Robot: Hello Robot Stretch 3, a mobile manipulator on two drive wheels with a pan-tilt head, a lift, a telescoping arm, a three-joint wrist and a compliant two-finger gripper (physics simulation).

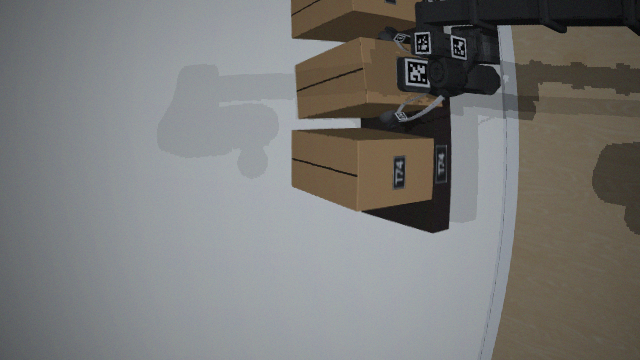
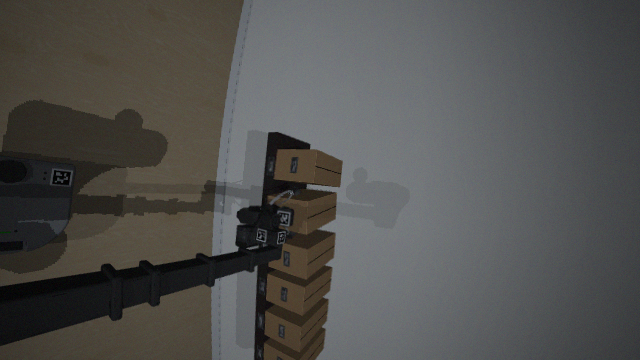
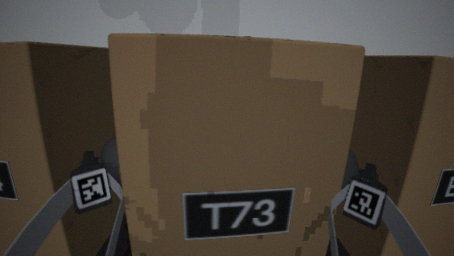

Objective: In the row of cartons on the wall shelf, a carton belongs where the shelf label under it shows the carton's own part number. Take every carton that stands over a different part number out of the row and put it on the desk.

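Places are measured from the robot's base along level axes (x right, y ahead, z up), in millimetres.
Where they show: gripper, between the fingertips: [image 3: 228, 162]; robot's base, origin of its link: [image 2: 11, 170].
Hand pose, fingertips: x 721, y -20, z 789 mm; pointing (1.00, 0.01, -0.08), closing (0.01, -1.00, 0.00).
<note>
Things, the pixels of their top centre, and the offset from my fingertips. "spot": a spot on its surface instead. Level surfaces: height alone.
- brown carton labelled T73, centre of its top: [image 3: 219, 48] [image 1: 325, 80] [image 2: 323, 211] dx +70, dy +14, dz +83 mm
- wall shelf, a spot on its surface: [image 1: 440, 215] spot: dx -49, dy +269, dz -117 mm
- T74 carton, centre of its top: [image 3: 70, 49] [image 1: 320, 166] [image 2: 330, 170] dx +86, dy +178, dz +83 mm
- shelf label, a spot on its surface: [image 1: 441, 164] spot: dx -45, dy +166, dz -113 mm
- neighbouring carton, centre of its top: [image 3: 378, 59] [image 2: 322, 254] dx +108, dy -164, dz +83 mm
- wooden floor, height of its surface: dz -789 mm
A brown carton labelled T73 [image 1: 345, 95] [image 2: 322, 220] [image 3: 235, 115] is between the two fingers of my gripper [image 1: 389, 76] [image 2: 293, 212] [image 3: 228, 162], which is shut on its sides. This carton is turned slightly to the row and its front stands a little out from it. Whether its base touches the wall shelf [image 1: 440, 215] [image 2: 287, 142] is hidden. The shelf label under it is hidden behind the gripper. At the row's end, a T74 carton [image 1: 375, 170] [image 2: 306, 167] [image 3: 15, 110] stands over a shelf label [image 1: 441, 164] reading T74. The desk does not show.
The neighbouring carton [image 1: 325, 20] [image 2: 307, 255] [image 3: 445, 110] stands close on the gripper's other side; several cartons follow along the shelf. My dark arm [image 1: 540, 10] [image 2: 175, 275] reaches across to the shelf. The robot's base [image 2: 37, 200] stands on the wooden floor [image 1: 565, 280] [image 2: 125, 45].
</note>
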